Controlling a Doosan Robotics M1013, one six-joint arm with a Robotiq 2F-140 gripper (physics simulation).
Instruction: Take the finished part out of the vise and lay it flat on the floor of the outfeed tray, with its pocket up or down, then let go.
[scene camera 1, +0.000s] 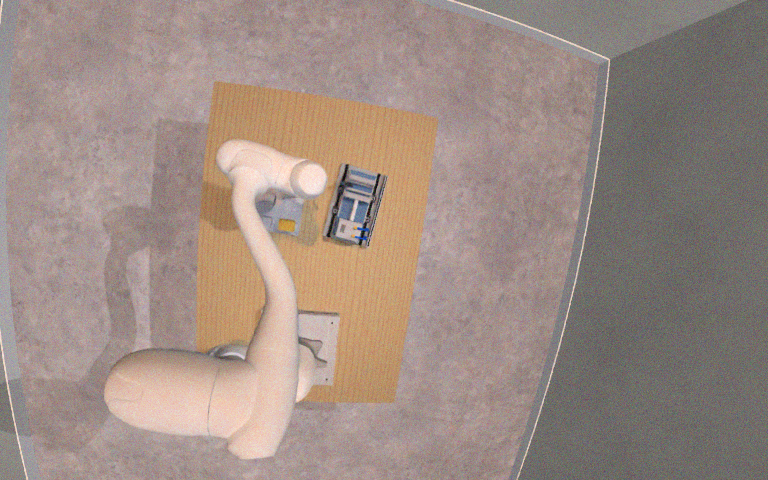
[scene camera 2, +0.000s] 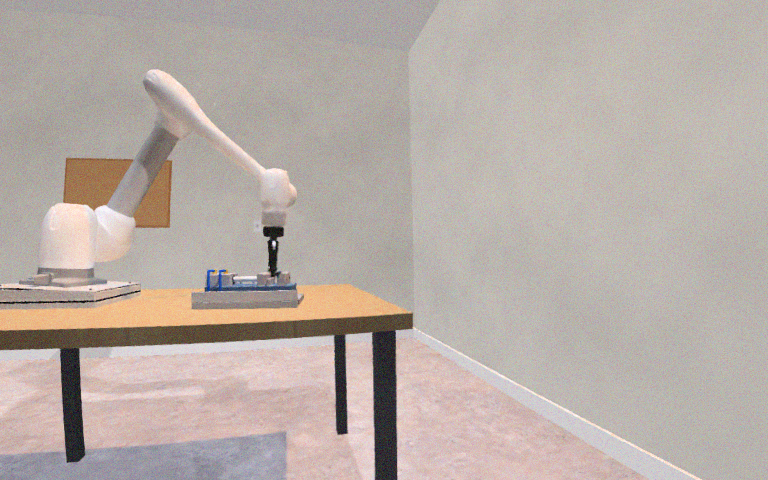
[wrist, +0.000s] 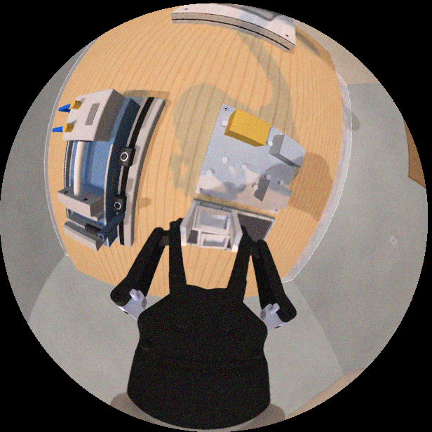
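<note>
My gripper is shut on the finished part, a light grey block held between the pads with its pocket facing up towards the wrist camera. The part is low over the outfeed tray, a dark-floored tray, near its left side; whether it touches the floor is hidden. Another light pocketed block shows in the tray, beside the held part on the near side. The vise, grey and blue, stands left of the gripper in the wrist view. The arm hides the tray in scene camera 1.
A pale plate with pins, grey blocks and a yellow block lies directly beyond the tray in the wrist view. The robot's base plate is farther off. All stand on the wooden table.
</note>
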